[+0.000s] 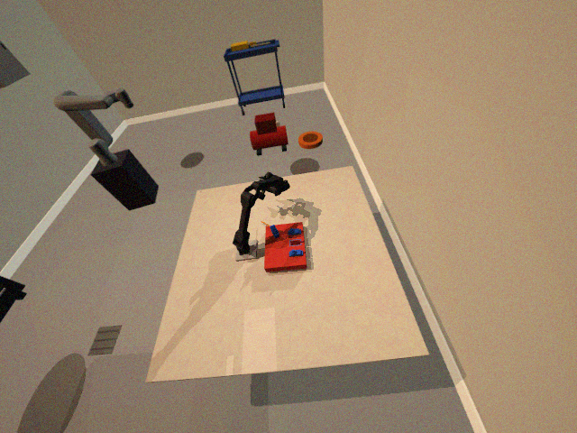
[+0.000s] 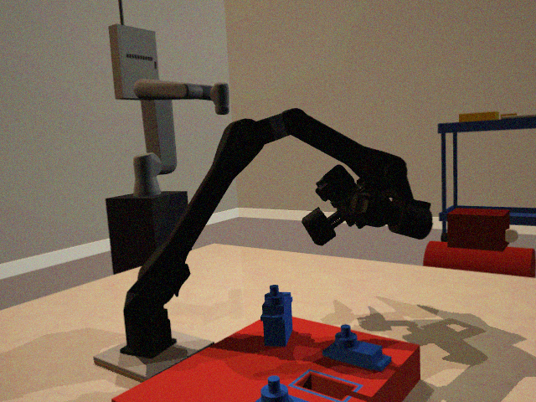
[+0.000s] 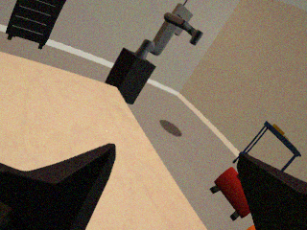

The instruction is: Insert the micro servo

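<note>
My gripper tip is now 30 mm short of the red deck, 440 mm to the left of it and 160 mm above it.
</note>
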